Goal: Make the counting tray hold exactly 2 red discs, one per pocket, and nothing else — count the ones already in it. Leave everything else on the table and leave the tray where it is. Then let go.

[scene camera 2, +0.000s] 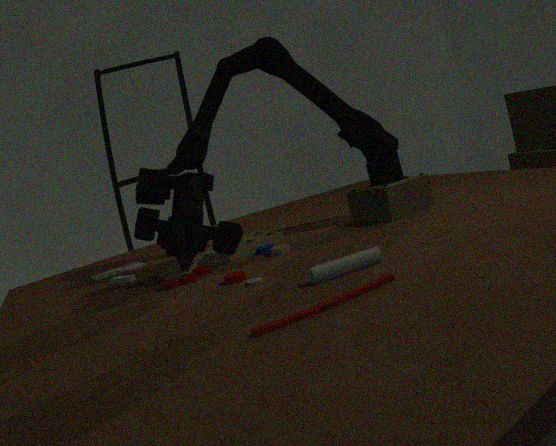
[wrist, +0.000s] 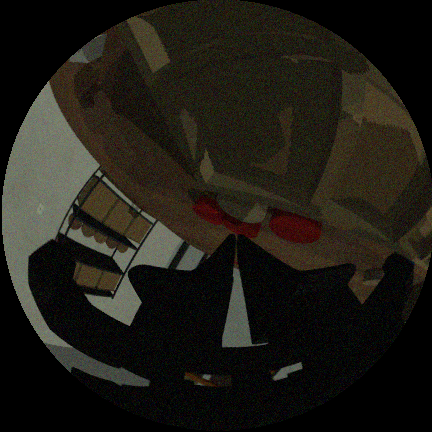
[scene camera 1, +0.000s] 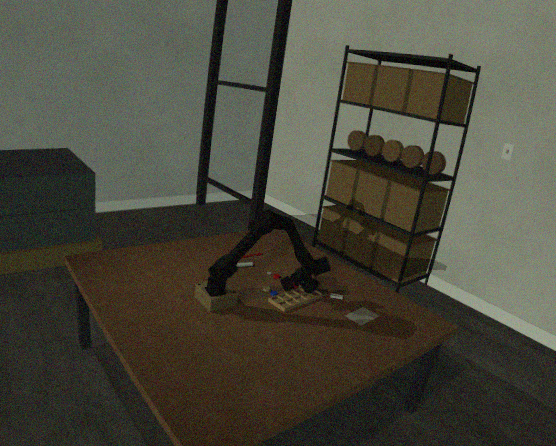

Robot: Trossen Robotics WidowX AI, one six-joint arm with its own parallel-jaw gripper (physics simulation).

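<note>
The wooden counting tray [scene camera 1: 294, 300] [wrist: 374, 160] lies on the table right of the arm's base. In the wrist view it fills the upper half, and its pockets are dark, so I cannot tell what they hold. Three red discs lie on the table along its near edge: one [wrist: 207, 209], one [wrist: 296, 228] and a middle one [wrist: 241, 228]. Red discs also show in the second scene view [scene camera 2: 183, 280] [scene camera 2: 234, 277]. My gripper [scene camera 1: 291, 284] [scene camera 2: 187, 265] [wrist: 234, 238] is down at the table by the tray's edge. Its fingertips are together, touching the middle disc, with nothing seen between them.
A white cylinder [scene camera 2: 344, 265] [scene camera 1: 245, 265] and a long red rod [scene camera 2: 320, 307] [scene camera 1: 251, 255] lie beyond the discs. A blue piece [scene camera 2: 263, 249] [scene camera 1: 273, 292] lies by the tray. A pale sheet [scene camera 1: 361, 315] lies to the right. A shelf rack [scene camera 1: 432, 146] stands off the table.
</note>
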